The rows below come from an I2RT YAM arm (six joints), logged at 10 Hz.
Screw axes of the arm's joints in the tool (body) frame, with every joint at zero. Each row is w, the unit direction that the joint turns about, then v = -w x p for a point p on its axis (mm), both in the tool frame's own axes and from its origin. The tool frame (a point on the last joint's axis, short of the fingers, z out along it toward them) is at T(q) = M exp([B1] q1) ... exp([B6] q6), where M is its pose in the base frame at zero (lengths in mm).
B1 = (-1, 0, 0, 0, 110.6, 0)
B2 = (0, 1, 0, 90.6, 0, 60)
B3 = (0, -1, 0, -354.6, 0, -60)
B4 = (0, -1, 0, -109.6, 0, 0)
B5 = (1, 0, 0, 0, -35.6, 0)
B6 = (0, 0, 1, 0, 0, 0)
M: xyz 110.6 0 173.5 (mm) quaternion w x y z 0.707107 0 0.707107 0
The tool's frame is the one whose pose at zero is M.
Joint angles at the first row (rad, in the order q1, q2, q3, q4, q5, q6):
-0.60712, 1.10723, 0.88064, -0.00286, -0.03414, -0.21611
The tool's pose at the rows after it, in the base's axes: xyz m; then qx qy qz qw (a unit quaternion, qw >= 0):
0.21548 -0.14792 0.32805 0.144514 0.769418 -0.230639 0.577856
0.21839 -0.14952 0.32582 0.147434 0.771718 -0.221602 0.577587
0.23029 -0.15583 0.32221 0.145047 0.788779 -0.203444 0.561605
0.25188 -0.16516 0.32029 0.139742 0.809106 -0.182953 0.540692
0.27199 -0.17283 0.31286 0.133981 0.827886 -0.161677 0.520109
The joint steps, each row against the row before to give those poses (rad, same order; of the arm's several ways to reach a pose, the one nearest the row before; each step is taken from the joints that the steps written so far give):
0.00000, 0.00189, 0.00000, 0.00341, -0.00649, 0.01259
-0.00003, 0.01489, 0.00306, 0.00267, -0.00994, 0.01373
0.00311, 0.06219, 0.04425, -0.03623, -0.02093, 0.00268
0.01333, 0.10260, 0.08696, -0.05035, -0.01605, -0.00077
0.01298, 0.09385, 0.06712, -0.03736, -0.01830, -0.00037

